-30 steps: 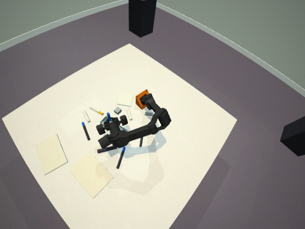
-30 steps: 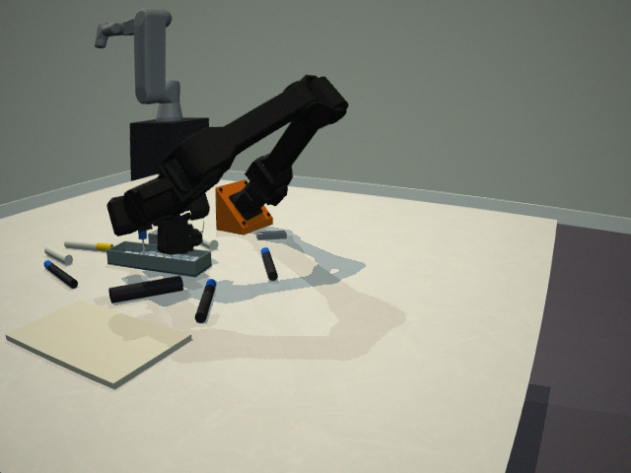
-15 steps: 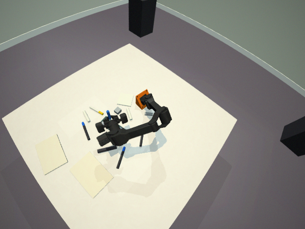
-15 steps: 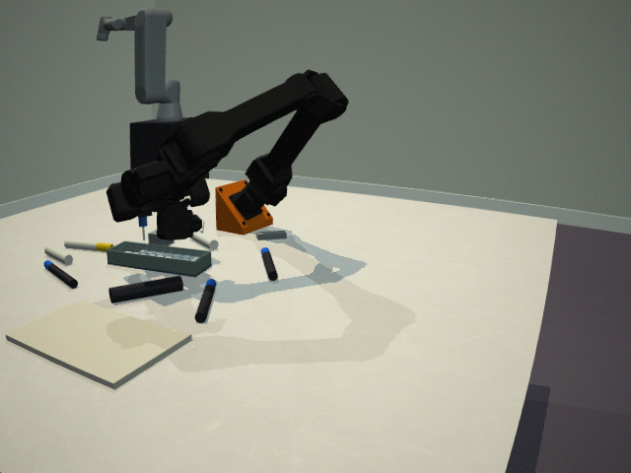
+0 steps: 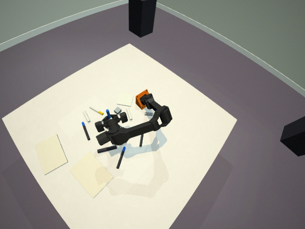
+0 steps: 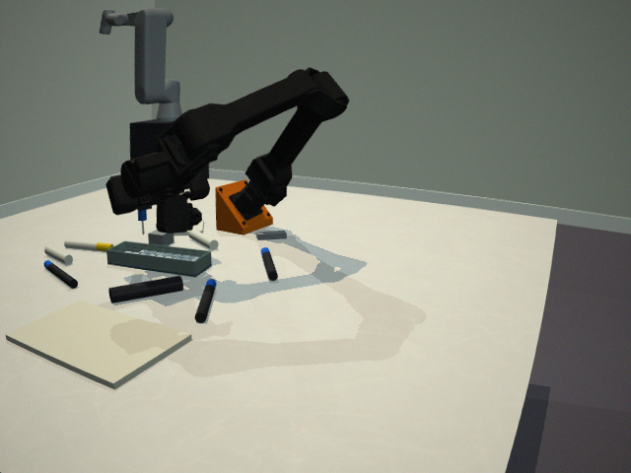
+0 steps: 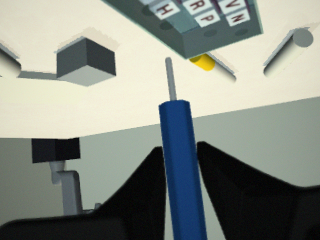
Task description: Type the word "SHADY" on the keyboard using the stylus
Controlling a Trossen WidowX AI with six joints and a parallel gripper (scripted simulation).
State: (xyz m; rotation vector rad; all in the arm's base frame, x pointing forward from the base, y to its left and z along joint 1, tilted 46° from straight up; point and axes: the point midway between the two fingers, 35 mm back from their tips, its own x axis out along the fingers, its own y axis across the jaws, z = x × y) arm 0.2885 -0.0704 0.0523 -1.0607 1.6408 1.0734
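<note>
Right now the grey cube is 9 cm behind my gripper tip, 4 cm to the right of it and 9 cm below it. Round my gripper tip: blue stylus 1 cm below; then grey stylus tip 5 cm below; then yellow-tipped white pen 2 cm ahead, 14 cm to the right, 9 cm below.
</note>
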